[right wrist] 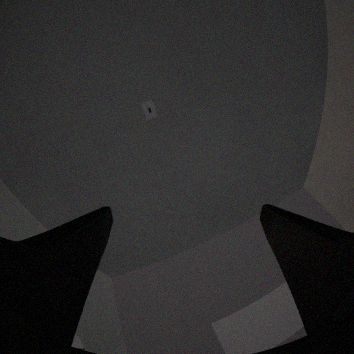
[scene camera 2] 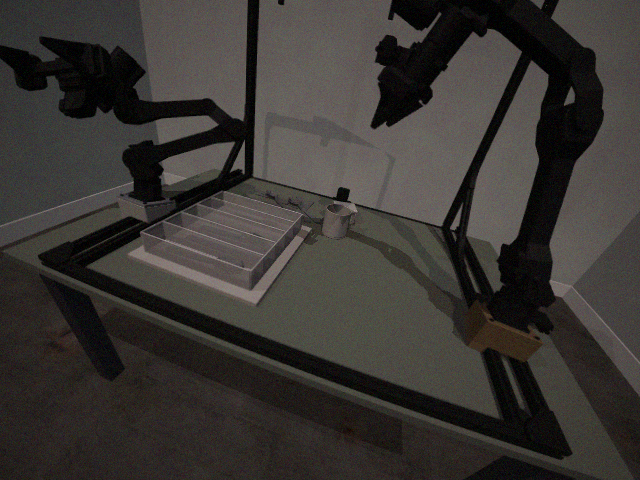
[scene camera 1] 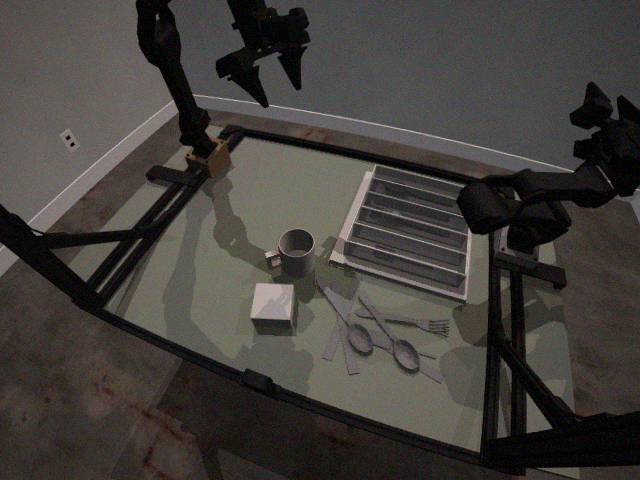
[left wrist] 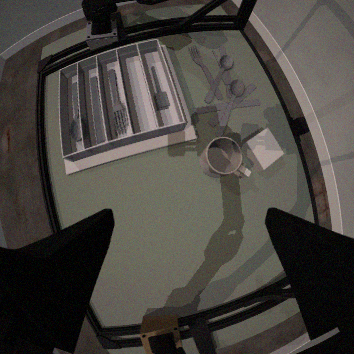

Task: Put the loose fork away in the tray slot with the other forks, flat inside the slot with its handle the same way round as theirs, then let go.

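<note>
The loose fork [scene camera 1: 424, 323] [left wrist: 198, 61] lies on the table, tines pointing right in scene camera 1; a spoon's handle crosses its handle. The tray [scene camera 1: 338, 258] [scene camera 2: 206, 282] [left wrist: 131, 152] has long slots. In the left wrist view, a tray fork [left wrist: 120, 118] lies in the middle slot, tines toward the picture's bottom, handle toward its top; how many forks lie there is unclear. My left gripper [scene camera 1: 283, 97] [scene camera 2: 381, 125] [left wrist: 192, 217] is open and empty, high above the table. My right gripper [scene camera 1: 606, 91] [scene camera 2: 22, 43] [right wrist: 187, 214] is open and empty, raised, facing the wall.
A spoon [scene camera 1: 406, 355] [left wrist: 226, 62], another spoon [scene camera 1: 360, 338] [left wrist: 236, 88] and several flat pieces lie crossed beside the fork. A mug [scene camera 1: 297, 258] [scene camera 2: 334, 223] stands between this pile and the left arm. A white block [scene camera 1: 272, 301] [left wrist: 265, 149] stands beside the mug.
</note>
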